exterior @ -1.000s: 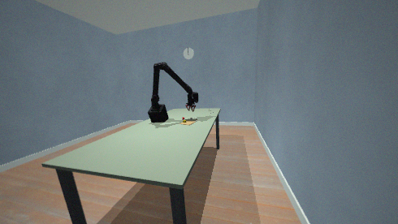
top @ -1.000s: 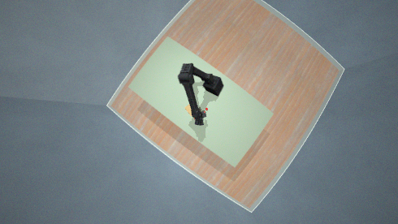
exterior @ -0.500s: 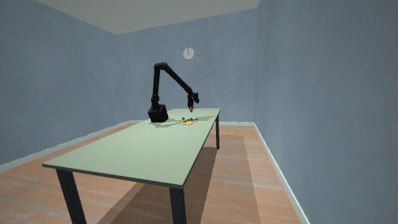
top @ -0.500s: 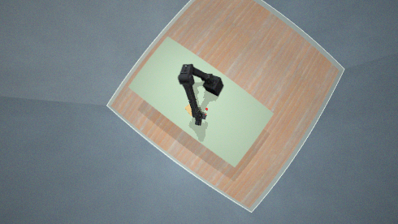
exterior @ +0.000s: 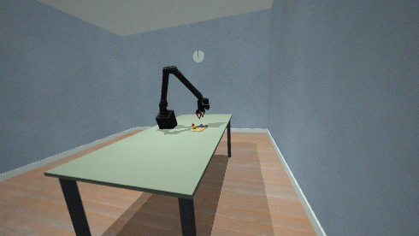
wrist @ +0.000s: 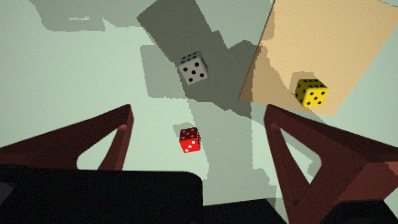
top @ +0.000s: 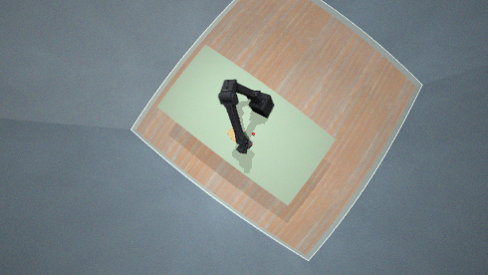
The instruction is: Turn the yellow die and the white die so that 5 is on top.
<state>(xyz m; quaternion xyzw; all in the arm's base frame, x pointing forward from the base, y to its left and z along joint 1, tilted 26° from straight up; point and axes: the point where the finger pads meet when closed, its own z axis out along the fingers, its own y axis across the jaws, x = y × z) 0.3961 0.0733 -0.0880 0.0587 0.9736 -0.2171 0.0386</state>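
My gripper is now 1 cm to the right of the white die and 10 cm above it. Also, from my hand: tan mat 1 cm behind, 13 cm to the right, 11 cm below; red die 11 cm behind, 3 cm to the left, 10 cm below; yellow die 5 cm behind, 13 cm to the right, 9 cm below.
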